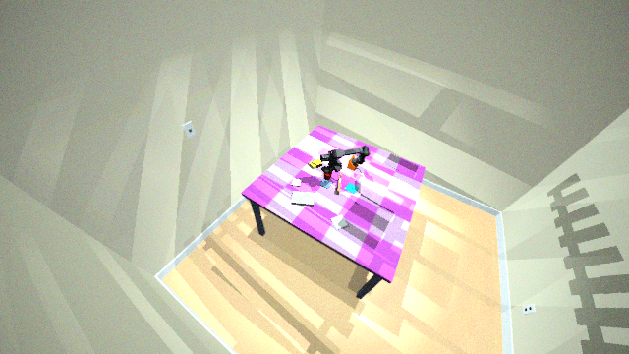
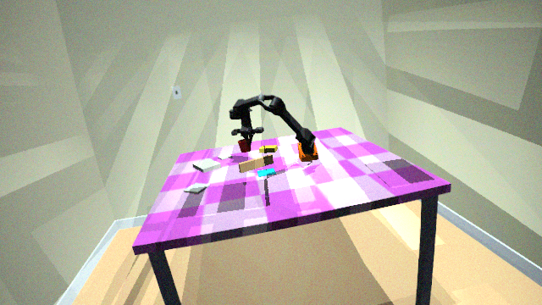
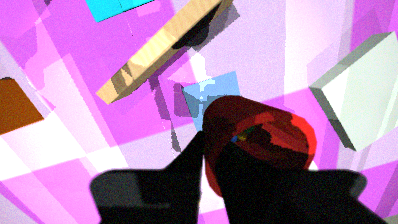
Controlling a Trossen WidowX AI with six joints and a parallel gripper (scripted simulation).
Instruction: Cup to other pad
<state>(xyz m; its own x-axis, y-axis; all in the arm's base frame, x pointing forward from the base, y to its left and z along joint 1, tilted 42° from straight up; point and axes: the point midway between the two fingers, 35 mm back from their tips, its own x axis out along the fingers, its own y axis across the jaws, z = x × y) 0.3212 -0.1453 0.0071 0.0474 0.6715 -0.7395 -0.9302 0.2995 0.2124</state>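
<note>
My gripper tip is 10 cm above the wooden block, 9 cm to the right of it and 2 cm past it. The rest, counted from my gripper tip: yellow block: 21 cm to the right, 13 cm behind, 10 cm below; cup: 3 cm ahead, 1 cm to the right; grey block: 28 cm ahead, 10 cm below, 9 cm to the right.
</note>
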